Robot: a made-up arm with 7 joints.
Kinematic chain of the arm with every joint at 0, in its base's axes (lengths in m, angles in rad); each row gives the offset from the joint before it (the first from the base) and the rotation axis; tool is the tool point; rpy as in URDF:
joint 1: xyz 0 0 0.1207 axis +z
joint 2: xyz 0 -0.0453 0.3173 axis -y
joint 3: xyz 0 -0.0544 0.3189 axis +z
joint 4: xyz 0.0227 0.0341 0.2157 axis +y
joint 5: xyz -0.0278 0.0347 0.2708 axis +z
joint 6: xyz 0 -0.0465 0.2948 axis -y
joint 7: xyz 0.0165 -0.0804 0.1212 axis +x
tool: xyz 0 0 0 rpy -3.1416 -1.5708 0
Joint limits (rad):
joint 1: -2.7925..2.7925
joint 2: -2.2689..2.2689
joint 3: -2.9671..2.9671
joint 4: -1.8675..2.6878
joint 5: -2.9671..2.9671
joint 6: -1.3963..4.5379
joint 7: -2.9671..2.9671
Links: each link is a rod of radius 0.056 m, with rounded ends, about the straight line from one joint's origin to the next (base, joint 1, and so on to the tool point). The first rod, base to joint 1, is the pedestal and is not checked.
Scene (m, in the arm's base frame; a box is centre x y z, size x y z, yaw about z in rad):
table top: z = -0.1
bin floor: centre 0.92 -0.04 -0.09 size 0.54 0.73 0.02 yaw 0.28
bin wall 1: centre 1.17 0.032 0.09 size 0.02 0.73 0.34 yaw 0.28
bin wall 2: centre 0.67 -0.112 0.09 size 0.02 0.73 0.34 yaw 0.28
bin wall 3: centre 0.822 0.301 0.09 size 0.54 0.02 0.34 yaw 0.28
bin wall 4: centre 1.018 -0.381 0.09 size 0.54 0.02 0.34 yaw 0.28
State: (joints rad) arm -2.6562 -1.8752 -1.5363 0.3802 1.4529 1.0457 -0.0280
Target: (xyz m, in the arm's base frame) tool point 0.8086 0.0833 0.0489
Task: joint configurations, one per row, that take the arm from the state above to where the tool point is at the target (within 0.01 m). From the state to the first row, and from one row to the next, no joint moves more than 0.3 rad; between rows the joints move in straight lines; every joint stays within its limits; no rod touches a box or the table.
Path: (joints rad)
1: -2.4182 -1.7040 -1.2833 0.4861 1.5279 1.0710 0.0000
2: -2.1801 -1.5329 -1.0303 0.5920 1.6030 1.0964 0.0280
3: -1.9421 -1.3617 -0.7773 0.6979 1.6780 1.1217 0.0559
4: -1.7041 -1.1906 -0.5244 0.8038 1.7530 1.1470 0.0839
5: -1.4660 -1.0194 -0.2714 0.9097 1.8281 1.1723 0.1119
6: -1.2124 -0.9721 0.0042 1.0242 1.8692 1.1268 0.0769
7: -0.9587 -0.9248 0.2798 1.1387 1.9102 1.0812 0.0420
8: -0.7050 -0.8775 0.5553 1.2531 1.9513 1.0356 0.0070
9: -0.4513 -0.8302 0.8309 1.3676 1.9924 0.9900 -0.0280
10: -0.3679 -1.0893 0.7074 1.2923 1.9709 0.9361 -0.0280
11: -0.2845 -1.3483 0.5838 1.2170 1.9495 0.8822 -0.0280

